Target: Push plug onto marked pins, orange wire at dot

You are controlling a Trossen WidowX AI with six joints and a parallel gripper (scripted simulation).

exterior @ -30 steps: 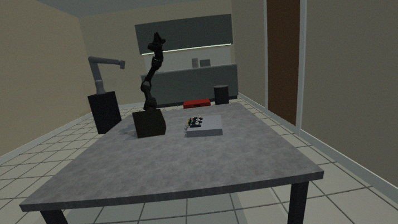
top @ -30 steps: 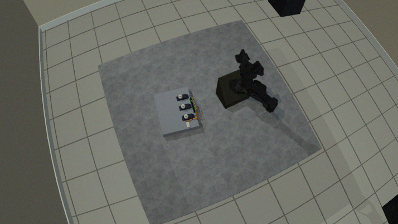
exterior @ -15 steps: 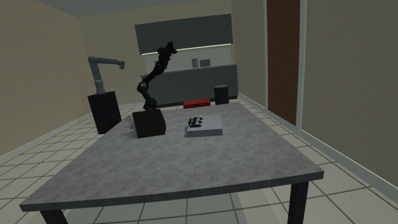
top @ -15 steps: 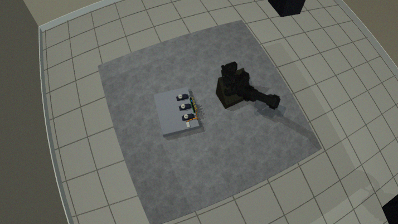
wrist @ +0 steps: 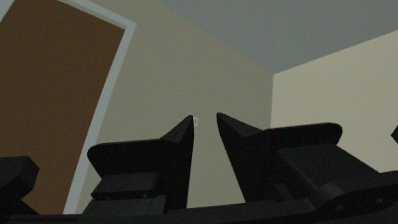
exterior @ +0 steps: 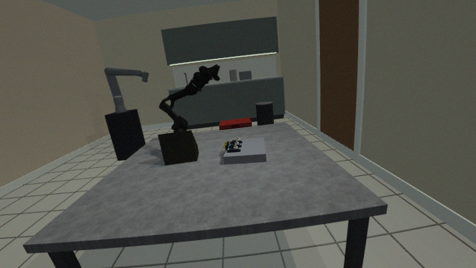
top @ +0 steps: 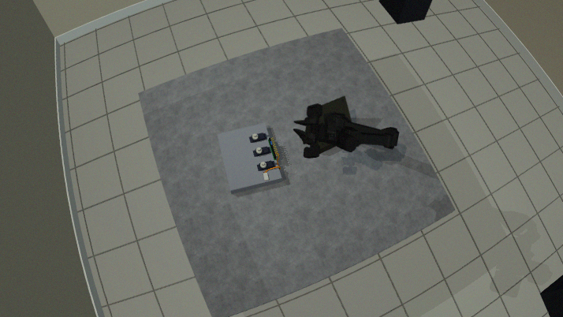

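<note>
My gripper tip is now 49 cm above the blue band and 20 cm to the left of it. The rest, counted from my gripper tip: grey printed holder 54 cm below, 20 cm to the right, 16 cm ahead.
</note>
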